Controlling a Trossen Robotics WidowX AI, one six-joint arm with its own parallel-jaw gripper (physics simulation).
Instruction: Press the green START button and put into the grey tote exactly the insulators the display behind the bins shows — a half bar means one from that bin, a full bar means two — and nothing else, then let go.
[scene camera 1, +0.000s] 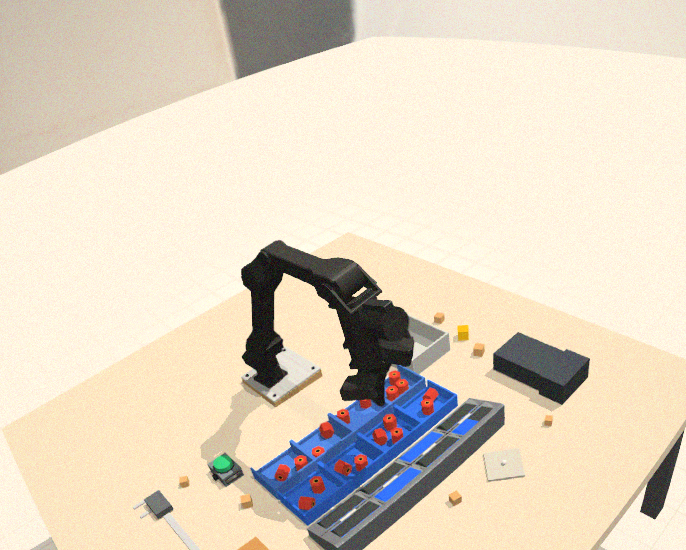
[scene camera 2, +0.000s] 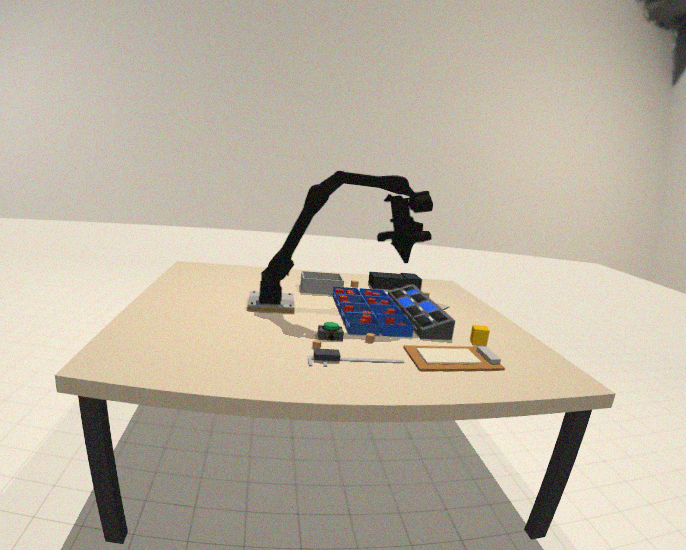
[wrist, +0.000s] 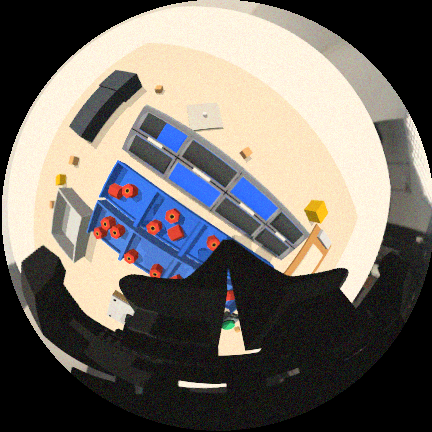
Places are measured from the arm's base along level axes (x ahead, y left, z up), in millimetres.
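Pixels of known places: gripper, fingertip midpoint: (scene camera 1: 381, 405) (scene camera 2: 406, 263) (wrist: 226, 244); arm's base, origin of the base link: (scene camera 1: 270, 376) (scene camera 2: 269, 300).
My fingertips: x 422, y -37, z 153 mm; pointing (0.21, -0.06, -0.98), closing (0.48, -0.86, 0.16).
Ahead of a thing's pixels: the offset from my fingertips to its top centre.
My gripper (scene camera 1: 363, 394) (scene camera 2: 403, 255) (wrist: 226, 244) is shut and empty. It hangs high over the near end of the blue bin tray (scene camera 1: 447, 402) (scene camera 2: 379, 331) (wrist: 144, 245), pointing down. Several red insulators @(dz -144, dx -162, dy +201 mm) (scene camera 1: 395, 384) @(dz -144, dx -36, dy +60 mm) (wrist: 173, 215) lie in the tray's compartments. The green START button @(dz -135, dx -273, dy -226 mm) (scene camera 1: 223, 464) (scene camera 2: 331, 326) (wrist: 228, 325) sits on the table beside the tray's left end. The grey tote @(dz -121, dx -209, dy +313 mm) (scene camera 1: 435, 343) (scene camera 2: 320, 283) (wrist: 64, 225) stands at the tray's other end and looks empty. The grey display (scene camera 1: 417, 493) (scene camera 2: 445, 327) (wrist: 193, 183) lies behind the bins with some cells lit blue.
A black box @(dz -119, dx +109, dy +401 mm) (scene camera 1: 539, 366) (scene camera 2: 394, 279) (wrist: 102, 102) lies beyond the display. A yellow cube @(dz -130, dx +164, dy -262 mm) (scene camera 1: 462, 332) (scene camera 2: 479, 334) (wrist: 316, 210), a white square plate @(dz -170, dx +187, dy +124 mm) (scene camera 1: 502, 465) (wrist: 204, 116), a wooden frame @(dz -157, dx +22, dy -388 mm) (scene camera 2: 455, 367) (wrist: 301, 252), a small dark tool @(dz -156, dx -241, dy -405 mm) (scene camera 1: 158, 504) (scene camera 2: 326, 355) and several tan cubes are scattered around.
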